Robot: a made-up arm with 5 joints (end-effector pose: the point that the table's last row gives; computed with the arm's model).
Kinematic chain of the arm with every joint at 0, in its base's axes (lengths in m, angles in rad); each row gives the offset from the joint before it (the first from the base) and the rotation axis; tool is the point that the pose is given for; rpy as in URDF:
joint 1: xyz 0 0 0.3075 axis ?
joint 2: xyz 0 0 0 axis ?
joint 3: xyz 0.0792 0 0.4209 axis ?
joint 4: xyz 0.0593 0 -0.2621 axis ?
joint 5: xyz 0.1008 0 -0.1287 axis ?
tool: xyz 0 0 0 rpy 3.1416 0 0
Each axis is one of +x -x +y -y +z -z.
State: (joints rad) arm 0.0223 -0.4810 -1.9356 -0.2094 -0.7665
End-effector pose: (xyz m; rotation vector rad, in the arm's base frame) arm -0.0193 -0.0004 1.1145 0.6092 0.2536 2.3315
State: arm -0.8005 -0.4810 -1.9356 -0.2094 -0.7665
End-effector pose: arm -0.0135 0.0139 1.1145 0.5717 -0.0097 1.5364
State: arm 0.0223 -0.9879 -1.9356 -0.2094 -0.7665
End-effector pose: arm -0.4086 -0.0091 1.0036 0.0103 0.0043 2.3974
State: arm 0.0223 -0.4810 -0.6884 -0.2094 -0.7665
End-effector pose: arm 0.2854 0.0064 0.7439 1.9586 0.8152 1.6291
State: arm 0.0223 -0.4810 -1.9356 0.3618 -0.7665
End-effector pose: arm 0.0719 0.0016 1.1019 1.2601 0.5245 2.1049
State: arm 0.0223 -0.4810 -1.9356 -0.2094 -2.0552
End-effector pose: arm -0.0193 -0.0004 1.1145 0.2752 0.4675 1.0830
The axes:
joint 1: +z
joint 2: +y
joint 3: +y
joint 4: +y
joint 5: -z

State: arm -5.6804 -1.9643 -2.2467 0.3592 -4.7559
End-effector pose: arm -0.6901 -0.4750 0.3251 0.6626 -0.3301 -0.9672
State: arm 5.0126 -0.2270 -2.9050 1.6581 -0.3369
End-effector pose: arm 0.0188 -0.0607 1.0860 1.6106 -0.8117 1.1360
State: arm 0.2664 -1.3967 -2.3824 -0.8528 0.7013
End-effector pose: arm -0.7147 -0.1950 0.5436 1.7218 -0.3804 -1.6919
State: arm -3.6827 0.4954 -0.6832 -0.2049 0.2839
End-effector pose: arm -0.4451 0.2675 0.3134 -1.1030 -2.5205 -0.0702
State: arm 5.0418 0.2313 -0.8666 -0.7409 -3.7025
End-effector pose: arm 0.1691 -0.4945 0.5973 0.6539 1.8471 -1.2630
